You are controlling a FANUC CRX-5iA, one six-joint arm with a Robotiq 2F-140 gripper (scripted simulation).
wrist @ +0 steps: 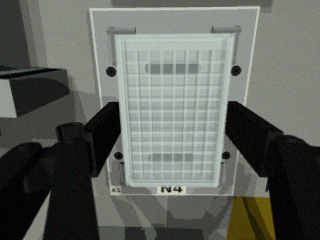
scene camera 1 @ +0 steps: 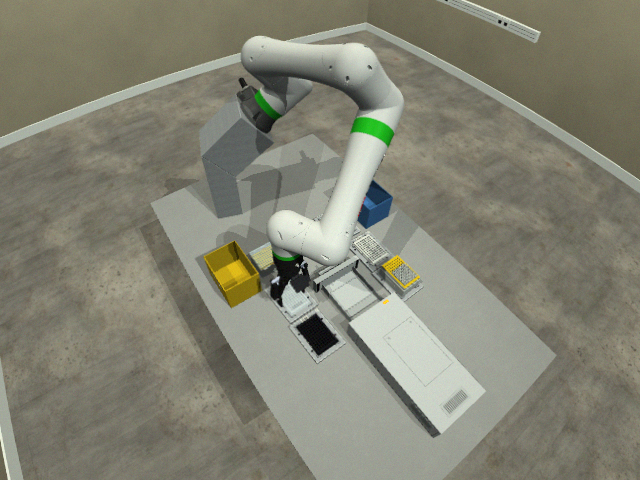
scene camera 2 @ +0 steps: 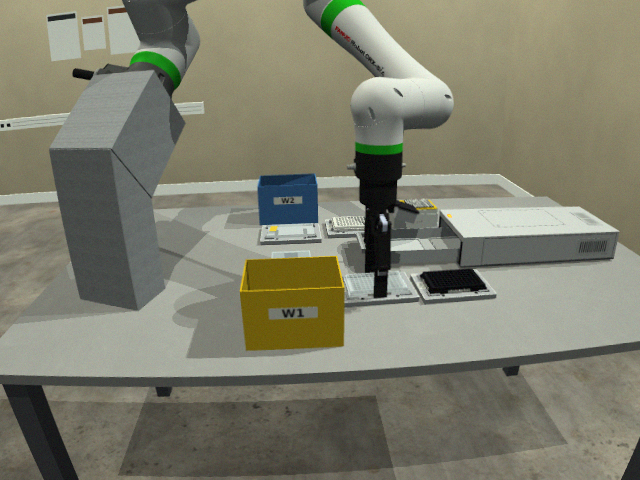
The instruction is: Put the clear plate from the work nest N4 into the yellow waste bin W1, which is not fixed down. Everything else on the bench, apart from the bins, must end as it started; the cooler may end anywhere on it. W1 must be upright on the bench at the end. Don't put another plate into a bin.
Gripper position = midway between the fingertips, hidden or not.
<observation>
In view: my gripper (scene camera 2: 375,286), a clear plate (scene camera 2: 362,284) and a yellow bin W1 (scene camera 2: 293,303).
The clear plate is seen too in the wrist view (wrist: 173,104). The yellow bin W1 also shows in scene camera 1 (scene camera 1: 229,265). My gripper also shows in the wrist view (wrist: 172,117).
</observation>
